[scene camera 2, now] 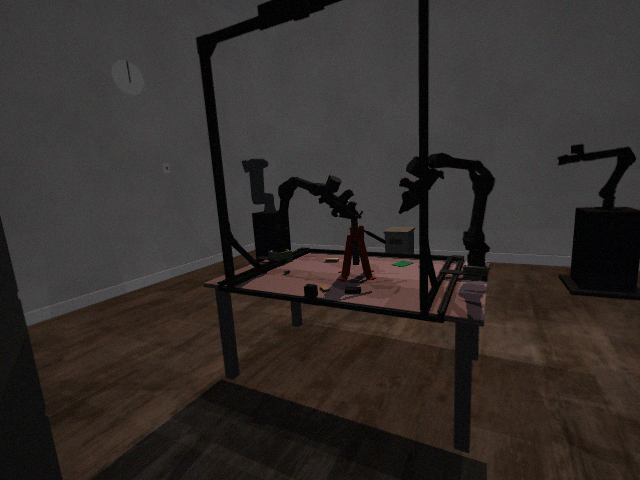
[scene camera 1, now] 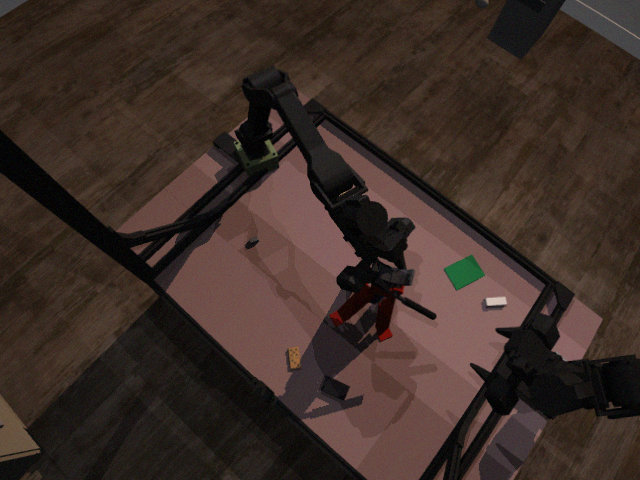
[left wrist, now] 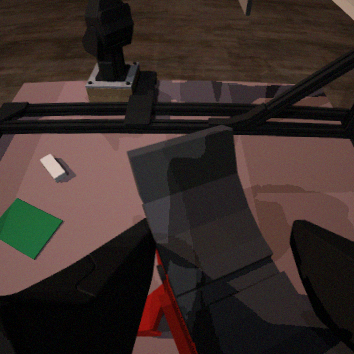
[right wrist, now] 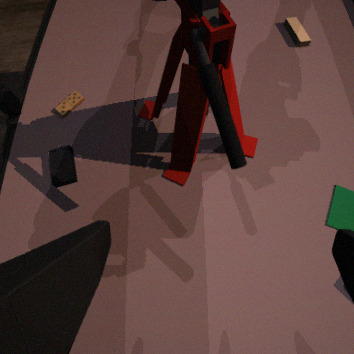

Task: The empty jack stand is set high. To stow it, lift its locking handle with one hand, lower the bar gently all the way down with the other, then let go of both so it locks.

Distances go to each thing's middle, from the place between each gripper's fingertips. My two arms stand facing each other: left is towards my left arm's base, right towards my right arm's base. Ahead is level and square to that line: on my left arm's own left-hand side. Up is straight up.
Right now the black locking handle (right wrist: pixel 207 71) is 15 cm to the left of my right hand, 11 cm below it and 2 cm ahead of it. Round my right hand: green square (scene camera 1: pixel 467 270): 30 cm below, 26 cm ahead, 6 cm to the left; grey saddle bar (scene camera 1: pixel 390 275): 22 cm to the left, 12 cm below, 1 cm ahead; dark block (right wrist: pixel 62 168): 29 cm below, 21 cm behind, 16 cm to the left.
My left gripper is now 90 mm above the grey saddle bar and 20 mm to the right of it. From my left hand the other things lie so: green square: 270 mm below, 250 mm ahead, 140 mm to the right; then dark block: 270 mm below, 220 mm behind, 40 mm to the right; then black locking handle: 80 mm below, 50 mm to the right, 10 mm ahead.
